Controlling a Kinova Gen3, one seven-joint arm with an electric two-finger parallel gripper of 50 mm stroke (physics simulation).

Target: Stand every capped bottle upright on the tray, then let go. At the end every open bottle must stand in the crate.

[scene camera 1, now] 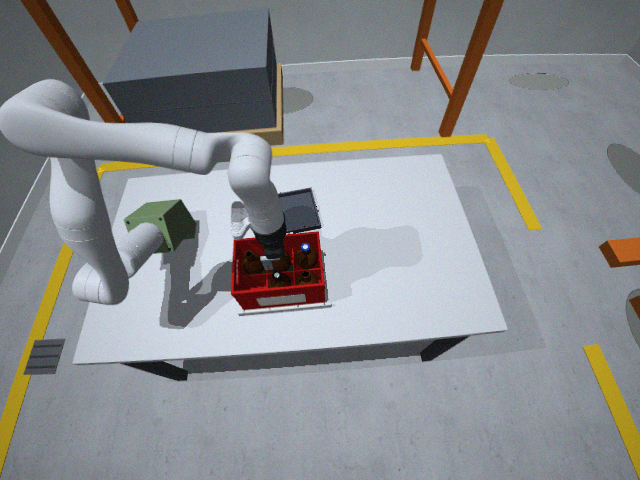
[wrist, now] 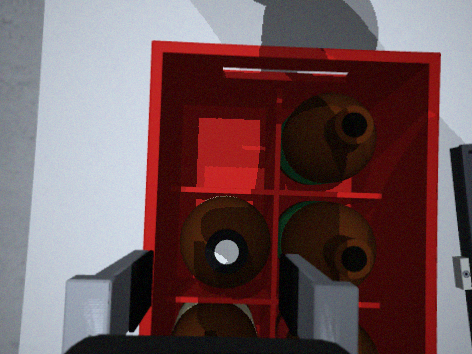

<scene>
The pictures show: the gripper and a red crate.
The gripper is seen too in the wrist view.
</scene>
